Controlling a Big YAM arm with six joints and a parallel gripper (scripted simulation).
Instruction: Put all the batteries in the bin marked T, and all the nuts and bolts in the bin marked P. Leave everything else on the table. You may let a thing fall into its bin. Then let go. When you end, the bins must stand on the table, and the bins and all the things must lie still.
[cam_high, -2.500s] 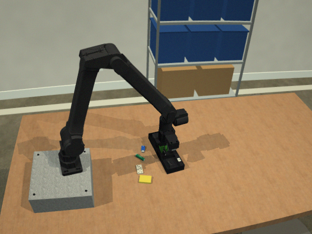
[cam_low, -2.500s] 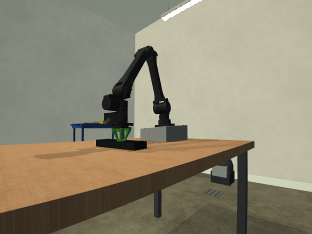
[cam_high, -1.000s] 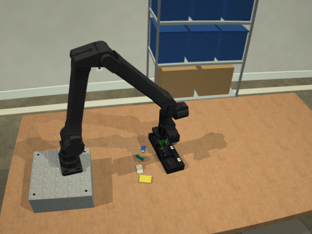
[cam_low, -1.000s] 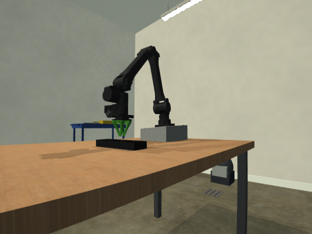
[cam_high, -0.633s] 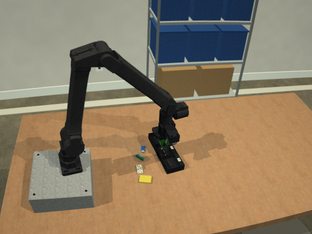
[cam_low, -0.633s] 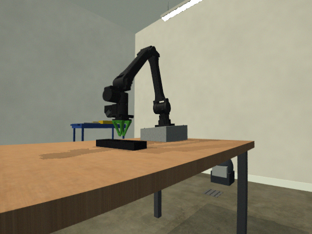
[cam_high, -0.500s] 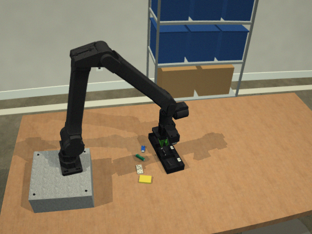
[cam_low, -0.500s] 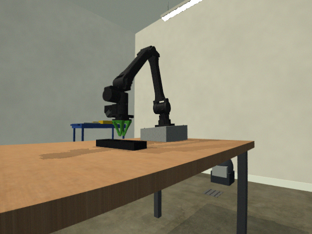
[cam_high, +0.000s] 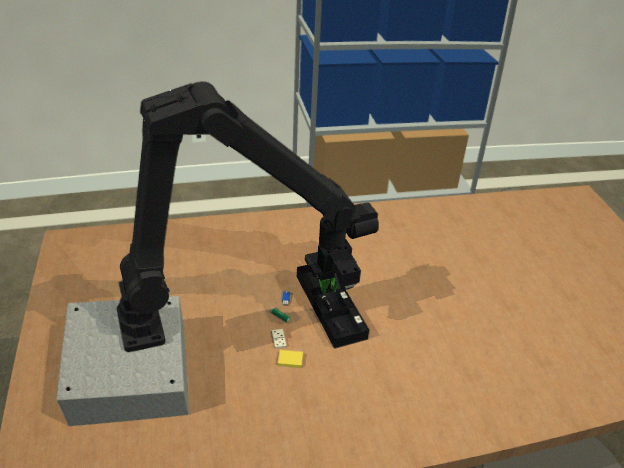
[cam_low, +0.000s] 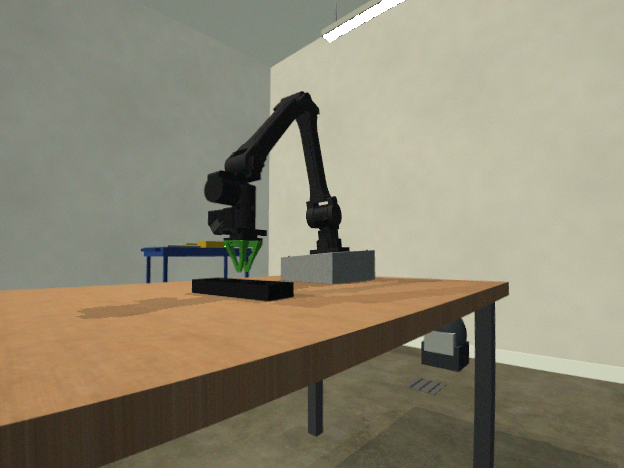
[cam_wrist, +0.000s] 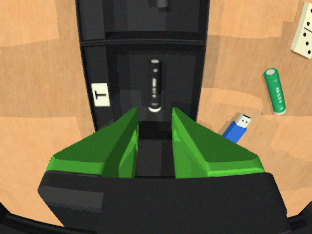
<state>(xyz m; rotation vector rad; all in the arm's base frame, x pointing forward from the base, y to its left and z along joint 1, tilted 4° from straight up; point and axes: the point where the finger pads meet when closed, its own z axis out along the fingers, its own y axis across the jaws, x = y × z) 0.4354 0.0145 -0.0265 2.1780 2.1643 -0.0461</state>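
Now: the black tray 1 cm ahead of my hand and 5 cm below it. From my hand the other things lie so: dark bolt: 9 cm to the right, 5 cm below; then blue usb stick: 8 cm behind, 5 cm to the left, 6 cm below; then black battery: 5 cm below.
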